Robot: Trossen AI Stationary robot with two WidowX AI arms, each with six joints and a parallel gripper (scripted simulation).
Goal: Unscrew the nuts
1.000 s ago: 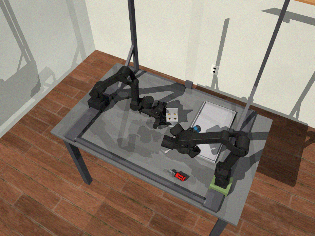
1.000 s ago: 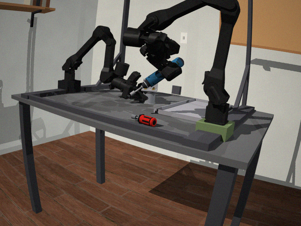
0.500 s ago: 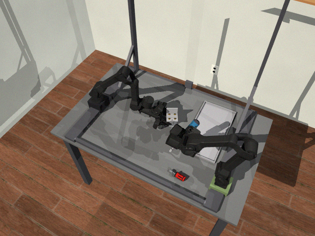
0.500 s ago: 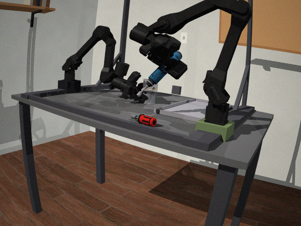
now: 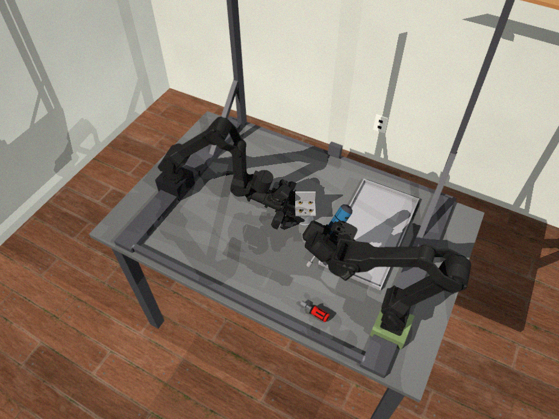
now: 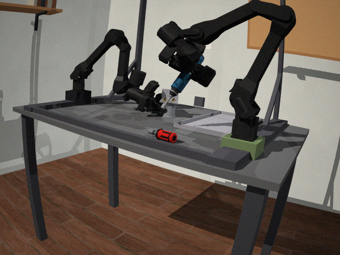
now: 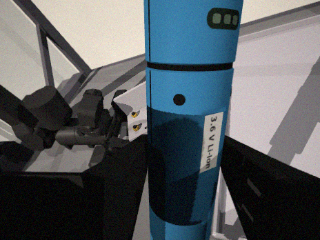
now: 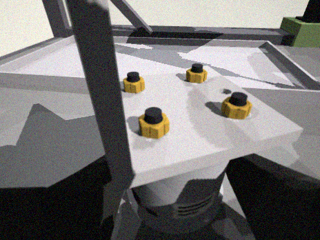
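Note:
Now: right hand 10 mm past the joint module and 30 mm to the right of it. From my right hand the other things lie so: shallow white tray: 110 mm behind, 250 mm to the left, 30 mm below; then white L-shaped bracket: 10 mm behind, 30 mm to the left, 40 mm above; then red-handled tool: 270 mm ahead, 270 mm to the left, 20 mm below.

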